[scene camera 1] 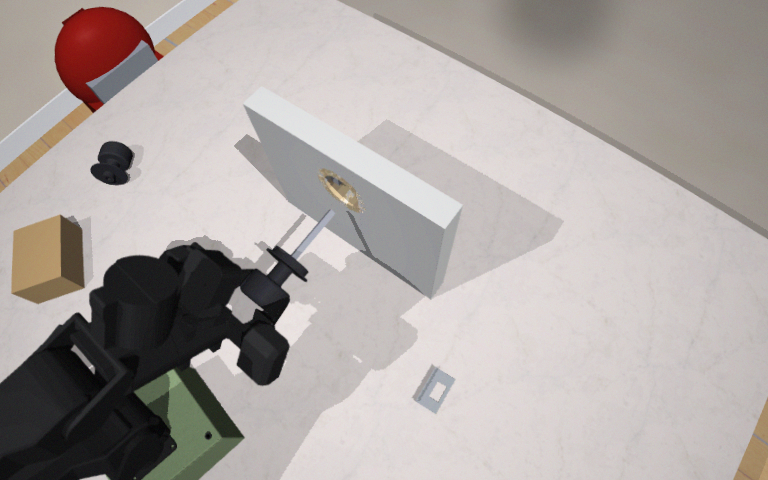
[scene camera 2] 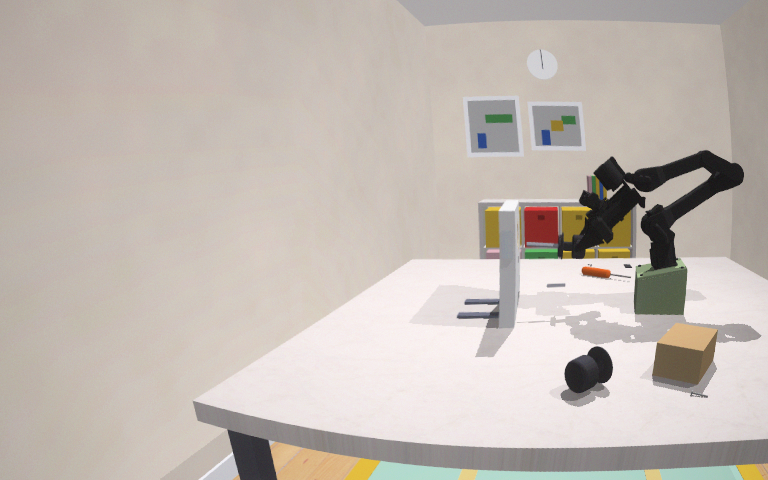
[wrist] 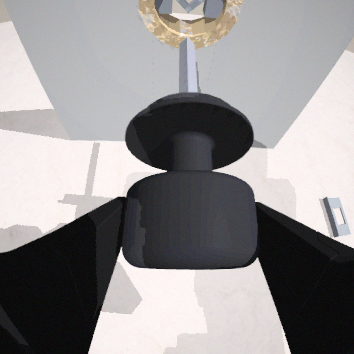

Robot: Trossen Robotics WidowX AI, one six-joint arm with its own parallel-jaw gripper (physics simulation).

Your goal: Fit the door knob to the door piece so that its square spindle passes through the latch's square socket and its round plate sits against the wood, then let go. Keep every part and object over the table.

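Frame: origin at the arm's base, x left, y ahead, z down, level; centimetres.
Where they show: gripper, fingertip midpoint: (scene camera 1: 271, 286) (scene camera 2: 574, 248) (wrist: 188, 208); arm's base at its link origin: (scene camera 1: 142, 445) (scene camera 2: 664, 265).
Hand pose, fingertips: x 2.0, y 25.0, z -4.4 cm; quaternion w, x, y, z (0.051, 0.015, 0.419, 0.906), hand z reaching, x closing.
Things, the pixels of their top centre, and the offset from my fingertips. "pt": a spot on its surface instead.
- black knob's round plate at a spot on its surface: (wrist: 145, 132) (scene camera 2: 563, 243) pt dx +2.5, dy +2.8, dz -1.6 cm
- white-grey door piece at a spot on its surface: (wrist: 90, 75) pt dx +10.7, dy +13.2, dz +3.7 cm
- brass-coloured ring at a spot on its surface: (wrist: 150, 25) pt dx +4.7, dy +14.0, dz -1.4 cm
- second black knob at its top centre: (scene camera 2: 591, 350) (scene camera 1: 102, 152) dx +46.3, dy -5.8, dz +8.2 cm
- tan block at its top centre: (scene camera 2: 688, 335) (scene camera 1: 36, 252) dx +37.9, dy -24.5, dz +8.8 cm
- small grey slotted plate at its top centre: (scene camera 1: 436, 389) (wrist: 340, 214) dx -22.9, dy +6.7, dz +13.8 cm
- orange screwdriver at its top centre: (scene camera 2: 606, 269) dx -33.4, dy -9.4, dz +12.2 cm
My gripper (scene camera 1: 265, 292) (scene camera 2: 577, 247) (wrist: 188, 208) is shut on the door knob's round head. The black knob's round plate (scene camera 1: 287, 263) (scene camera 2: 560, 246) (wrist: 145, 132) faces the door piece, and its square spindle (scene camera 1: 313, 232) (scene camera 2: 540, 244) (wrist: 188, 72) points at it, roughly level. The white-grey door piece (scene camera 1: 294, 161) (scene camera 2: 508, 271) (wrist: 90, 75) stands upright. A brass-coloured ring (scene camera 1: 355, 204) (wrist: 150, 25) surrounds its hole. The spindle tip is outside the hole, a short gap from the face; in the wrist view it overlaps the ring's lower edge. Grey latch parts show inside, cut off by the view's top.
A second black knob (scene camera 1: 113, 164) (scene camera 2: 589, 369) lies on the table. A tan block (scene camera 1: 36, 257) (scene camera 2: 682, 362), a small grey slotted plate (scene camera 1: 425, 390) (wrist: 329, 217) and an orange screwdriver (scene camera 2: 595, 272) lie apart from it. The arm's green base (scene camera 1: 195, 418) (scene camera 2: 659, 291) stands on the table.
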